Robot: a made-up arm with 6 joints. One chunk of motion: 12 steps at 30 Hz.
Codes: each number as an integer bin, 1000 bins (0 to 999) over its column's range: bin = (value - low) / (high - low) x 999, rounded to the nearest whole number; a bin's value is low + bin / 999 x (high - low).
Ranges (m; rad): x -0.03..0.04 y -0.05..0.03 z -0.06..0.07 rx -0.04..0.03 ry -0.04..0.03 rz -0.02..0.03
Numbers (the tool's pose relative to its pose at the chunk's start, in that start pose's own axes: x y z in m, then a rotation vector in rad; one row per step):
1: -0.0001 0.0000 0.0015 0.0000 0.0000 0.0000
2: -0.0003 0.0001 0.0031 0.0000 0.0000 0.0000
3: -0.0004 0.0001 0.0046 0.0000 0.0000 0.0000
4: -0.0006 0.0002 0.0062 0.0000 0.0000 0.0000
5: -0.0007 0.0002 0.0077 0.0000 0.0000 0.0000
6: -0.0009 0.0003 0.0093 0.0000 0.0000 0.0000
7: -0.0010 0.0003 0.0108 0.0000 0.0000 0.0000
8: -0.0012 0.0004 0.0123 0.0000 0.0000 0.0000
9: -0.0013 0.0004 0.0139 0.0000 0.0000 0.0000
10: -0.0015 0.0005 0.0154 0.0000 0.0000 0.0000
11: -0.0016 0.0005 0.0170 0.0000 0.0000 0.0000
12: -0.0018 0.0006 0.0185 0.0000 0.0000 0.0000
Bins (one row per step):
1: 427 624 473 571 571 400
2: 424 626 485 571 571 400
3: 422 626 496 571 571 400
4: 420 627 509 571 571 400
5: 418 627 520 571 571 400
6: 415 628 533 571 571 400
7: 414 628 544 571 571 400
8: 411 629 556 571 571 400
9: 410 629 568 571 571 400
10: 407 631 579 571 571 400
11: 405 631 592 571 571 400
12: 402 632 603 571 571 400

